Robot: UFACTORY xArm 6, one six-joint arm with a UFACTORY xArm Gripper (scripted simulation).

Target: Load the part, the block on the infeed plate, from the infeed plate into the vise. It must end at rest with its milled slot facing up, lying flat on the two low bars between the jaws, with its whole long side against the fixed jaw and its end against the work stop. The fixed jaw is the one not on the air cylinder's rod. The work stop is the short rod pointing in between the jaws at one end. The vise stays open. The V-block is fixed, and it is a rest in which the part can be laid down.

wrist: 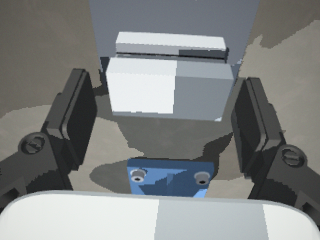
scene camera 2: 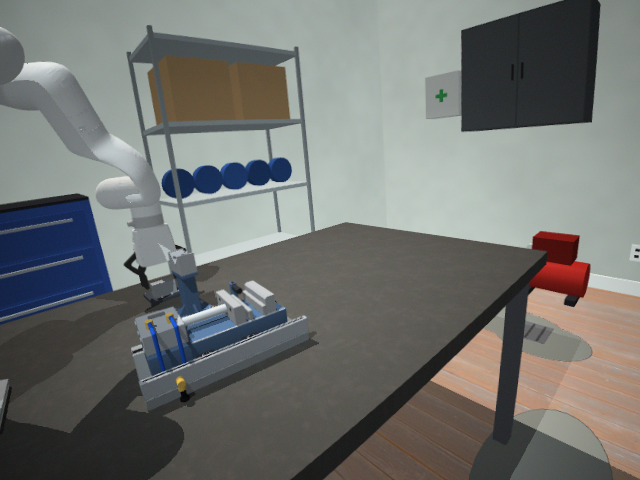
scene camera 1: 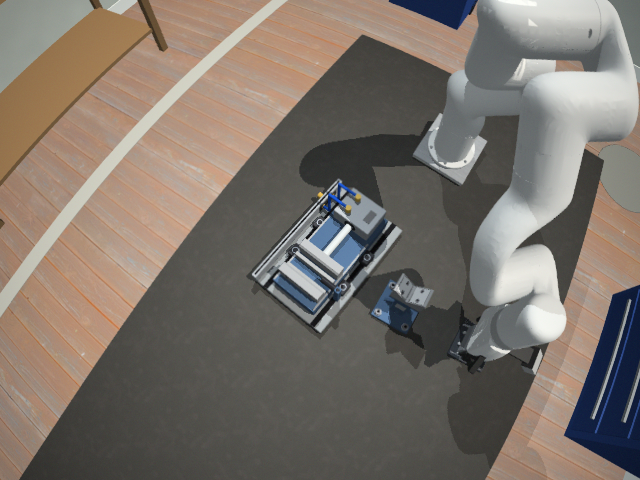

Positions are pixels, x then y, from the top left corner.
Scene:
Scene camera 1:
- air cylinder: 359,210
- moving jaw: 333,268

